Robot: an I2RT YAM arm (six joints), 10 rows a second.
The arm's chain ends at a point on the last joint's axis. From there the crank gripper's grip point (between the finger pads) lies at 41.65 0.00 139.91 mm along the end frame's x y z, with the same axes.
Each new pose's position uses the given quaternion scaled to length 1; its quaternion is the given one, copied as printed.
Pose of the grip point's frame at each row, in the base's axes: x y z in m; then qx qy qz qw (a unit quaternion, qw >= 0):
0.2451 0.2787 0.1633 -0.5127 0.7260 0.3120 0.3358
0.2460 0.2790 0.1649 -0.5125 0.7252 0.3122 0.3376
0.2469 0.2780 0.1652 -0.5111 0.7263 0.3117 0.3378
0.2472 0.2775 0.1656 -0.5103 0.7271 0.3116 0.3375
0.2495 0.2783 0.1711 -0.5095 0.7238 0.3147 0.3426
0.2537 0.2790 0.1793 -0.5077 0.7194 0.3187 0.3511
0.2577 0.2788 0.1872 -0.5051 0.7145 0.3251 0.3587
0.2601 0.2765 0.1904 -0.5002 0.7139 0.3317 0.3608
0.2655 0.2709 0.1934 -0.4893 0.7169 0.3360 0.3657
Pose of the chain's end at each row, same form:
0.2320 0.1894 0.2781 -0.5127 0.7260 0.3120 0.3358
0.2325 0.1894 0.2794 -0.5125 0.7252 0.3122 0.3376
0.2332 0.1885 0.2797 -0.5111 0.7263 0.3117 0.3378
0.2335 0.1881 0.2802 -0.5103 0.7271 0.3116 0.3375
0.2352 0.1874 0.2845 -0.5095 0.7238 0.3147 0.3426
0.2382 0.1861 0.2908 -0.5077 0.7194 0.3187 0.3511
0.2416 0.1835 0.2966 -0.5051 0.7145 0.3251 0.3587
0.2444 0.1795 0.2984 -0.5002 0.7139 0.3317 0.3608
0.2487 0.1724 0.2998 -0.4893 0.7169 0.3360 0.3657

